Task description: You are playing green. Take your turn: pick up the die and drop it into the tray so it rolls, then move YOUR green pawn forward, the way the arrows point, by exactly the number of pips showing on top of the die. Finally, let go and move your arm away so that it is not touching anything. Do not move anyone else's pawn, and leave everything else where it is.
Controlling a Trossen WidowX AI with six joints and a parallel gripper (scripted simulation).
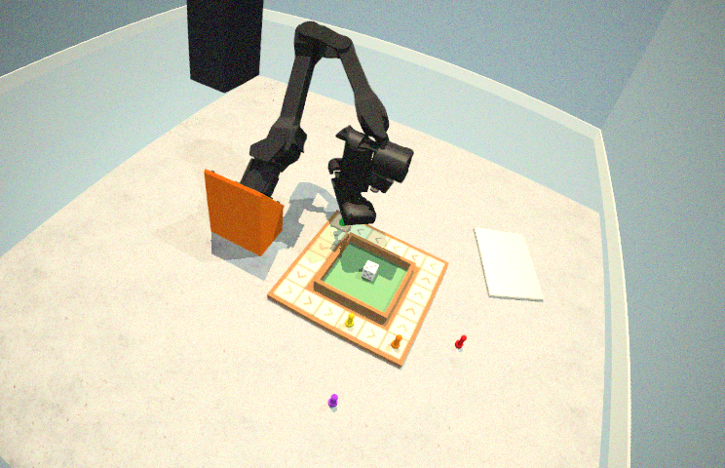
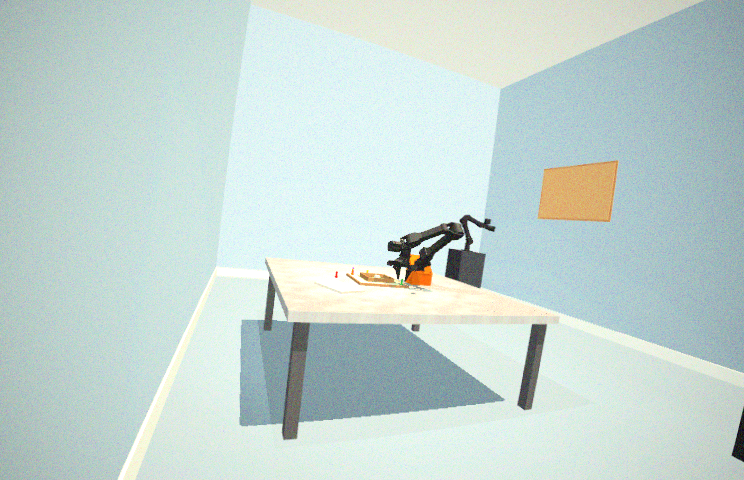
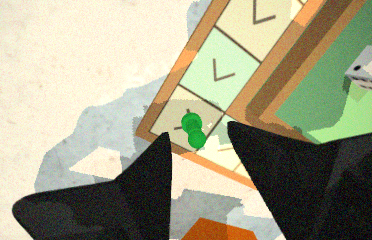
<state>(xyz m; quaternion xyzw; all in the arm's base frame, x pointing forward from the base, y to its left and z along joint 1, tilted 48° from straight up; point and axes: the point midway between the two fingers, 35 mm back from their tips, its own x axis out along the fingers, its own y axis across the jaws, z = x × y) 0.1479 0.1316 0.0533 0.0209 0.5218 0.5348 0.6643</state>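
The green pawn is 1 cm below my gripper tip. From my gripper tip the other things lie so: orange pawn 24 cm ahead, 21 cm to the right, 1 cm below; yellow pawn 14 cm ahead, 21 cm to the right, 1 cm below; white die 12 cm ahead, 9 cm to the right, 1 cm below.
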